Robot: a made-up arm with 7 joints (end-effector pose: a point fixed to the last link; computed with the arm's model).
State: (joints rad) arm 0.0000 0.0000 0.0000 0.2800 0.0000 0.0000 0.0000
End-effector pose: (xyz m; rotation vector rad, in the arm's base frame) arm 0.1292 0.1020 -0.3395 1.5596 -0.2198 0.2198
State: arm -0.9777 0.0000 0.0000 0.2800 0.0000 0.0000 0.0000
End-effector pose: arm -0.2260 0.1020 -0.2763 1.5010 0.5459 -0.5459
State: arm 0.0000 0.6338 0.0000 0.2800 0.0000 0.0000 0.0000
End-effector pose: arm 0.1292 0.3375 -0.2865 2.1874 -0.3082 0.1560
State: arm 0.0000 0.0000 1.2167 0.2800 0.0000 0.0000 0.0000
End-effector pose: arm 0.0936 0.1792 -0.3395 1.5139 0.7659 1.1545
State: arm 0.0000 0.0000 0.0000 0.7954 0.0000 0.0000 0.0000
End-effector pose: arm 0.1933 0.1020 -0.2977 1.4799 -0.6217 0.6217
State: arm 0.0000 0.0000 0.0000 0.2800 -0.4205 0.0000 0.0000
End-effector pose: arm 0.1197 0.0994 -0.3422 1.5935 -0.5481 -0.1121
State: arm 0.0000 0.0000 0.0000 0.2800 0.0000 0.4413 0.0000
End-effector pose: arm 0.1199 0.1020 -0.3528 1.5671 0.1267 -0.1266
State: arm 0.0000 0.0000 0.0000 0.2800 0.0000 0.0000 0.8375
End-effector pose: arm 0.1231 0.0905 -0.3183 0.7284 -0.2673 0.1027
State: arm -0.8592 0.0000 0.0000 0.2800 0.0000 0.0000 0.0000
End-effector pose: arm -0.1886 0.1020 -0.3022 1.5228 0.4538 -0.4537
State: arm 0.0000 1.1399 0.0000 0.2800 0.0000 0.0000 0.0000
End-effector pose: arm 0.1292 0.4738 -0.1486 2.6872 -0.3787 0.0829
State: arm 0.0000 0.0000 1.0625 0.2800 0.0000 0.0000 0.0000
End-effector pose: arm 0.1030 0.1726 -0.3395 1.5448 0.6373 1.0394
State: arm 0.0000 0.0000 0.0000 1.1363 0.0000 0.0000 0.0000
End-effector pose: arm 0.2206 0.1020 -0.2547 1.3840 -0.8835 0.8835
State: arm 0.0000 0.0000 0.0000 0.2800 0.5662 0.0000 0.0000
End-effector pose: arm 0.1389 0.1113 -0.3367 1.4363 0.2246 0.6468
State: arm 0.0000 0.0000 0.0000 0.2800 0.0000 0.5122 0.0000
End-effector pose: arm 0.1179 0.1020 -0.3545 1.5631 0.1823 -0.1823
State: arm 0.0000 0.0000 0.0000 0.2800 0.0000 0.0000 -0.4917
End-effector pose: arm 0.1309 0.1156 -0.3454 2.0468 -0.1727 0.2885
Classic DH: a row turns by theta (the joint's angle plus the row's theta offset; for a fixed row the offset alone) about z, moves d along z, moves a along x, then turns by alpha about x. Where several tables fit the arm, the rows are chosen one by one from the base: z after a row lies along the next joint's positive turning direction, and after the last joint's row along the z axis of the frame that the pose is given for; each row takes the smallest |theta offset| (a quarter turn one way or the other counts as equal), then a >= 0, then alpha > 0; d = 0 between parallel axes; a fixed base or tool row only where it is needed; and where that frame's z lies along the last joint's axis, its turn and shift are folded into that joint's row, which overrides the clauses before.
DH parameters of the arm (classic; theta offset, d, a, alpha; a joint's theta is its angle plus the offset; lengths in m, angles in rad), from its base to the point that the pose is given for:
base (fixed): 0 0.026 0.011 1.5708
joint 1: 1.5708 -0.139 0.02 1.5708
joint 2: 1.5708 0.045 0.024 1.5708
joint 3: 1.5708 -0.243 0.026 1.5708
joint 4: 0 -0.009 -0.005 -1.5708
joint 5: 0 -0.127 -0.018 -1.5708
joint 6: -1.5708 -0.003 0.001 1.5708
joint 7: 0 -0.029 -0.024 1.5708
tool (fixed): -1.5708 0.019 0 0

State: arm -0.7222 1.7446 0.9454 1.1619 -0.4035 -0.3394 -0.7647
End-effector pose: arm 0.2339 0.4048 0.0672 -1.3757 1.7067 -0.3228
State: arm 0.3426 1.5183 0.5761 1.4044 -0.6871 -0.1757 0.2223
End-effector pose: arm 0.1742 0.4185 0.1400 -1.9726 1.3405 -0.0155
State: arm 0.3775 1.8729 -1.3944 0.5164 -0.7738 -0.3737 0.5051
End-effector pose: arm 0.0324 0.5140 0.0691 1.4324 -0.0669 -2.1506
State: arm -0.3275 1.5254 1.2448 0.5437 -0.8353 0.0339 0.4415
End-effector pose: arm 0.1115 0.5146 0.0444 3.0410 -0.4734 0.0352
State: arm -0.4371 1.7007 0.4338 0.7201 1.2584 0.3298 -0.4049
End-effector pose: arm 0.2077 0.4930 0.0509 2.4957 -0.3113 1.5460
